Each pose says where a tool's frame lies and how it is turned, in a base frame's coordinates. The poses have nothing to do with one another.
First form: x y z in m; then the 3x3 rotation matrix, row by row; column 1 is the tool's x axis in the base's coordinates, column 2 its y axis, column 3 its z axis. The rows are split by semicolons.
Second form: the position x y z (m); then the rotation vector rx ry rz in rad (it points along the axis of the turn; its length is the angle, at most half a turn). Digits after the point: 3 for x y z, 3 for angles.
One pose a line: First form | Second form
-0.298 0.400 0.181; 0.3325 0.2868 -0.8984; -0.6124 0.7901 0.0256; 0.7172 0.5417 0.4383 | -0.298 0.400 0.181 0.346 -1.083 -0.603
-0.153 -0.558 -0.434; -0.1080 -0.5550 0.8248; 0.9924 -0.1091 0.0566; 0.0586 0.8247 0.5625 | -0.153 -0.558 -0.434 0.774 0.772 1.559
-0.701 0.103 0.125; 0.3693 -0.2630 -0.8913; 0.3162 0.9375 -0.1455; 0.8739 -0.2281 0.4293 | -0.701 0.103 0.125 -0.053 -1.133 0.372
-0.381 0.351 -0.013; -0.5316 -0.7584 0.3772; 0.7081 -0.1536 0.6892; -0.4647 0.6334 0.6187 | -0.381 0.351 -0.013 -0.070 1.062 1.849
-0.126 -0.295 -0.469; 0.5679 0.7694 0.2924; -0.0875 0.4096 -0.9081; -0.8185 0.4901 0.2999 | -0.126 -0.295 -0.469 1.011 0.803 -0.619
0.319 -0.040 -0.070; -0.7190 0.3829 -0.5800; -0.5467 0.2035 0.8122; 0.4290 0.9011 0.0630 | 0.319 -0.040 -0.070 0.154 -1.749 -1.612
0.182 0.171 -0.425; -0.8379 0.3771 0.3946; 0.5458 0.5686 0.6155; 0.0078 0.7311 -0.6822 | 0.182 0.171 -0.425 0.772 2.583 1.126
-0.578 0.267 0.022; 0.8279 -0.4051 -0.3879; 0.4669 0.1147 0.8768; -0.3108 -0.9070 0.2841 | -0.578 0.267 0.022 -1.308 -0.057 0.640
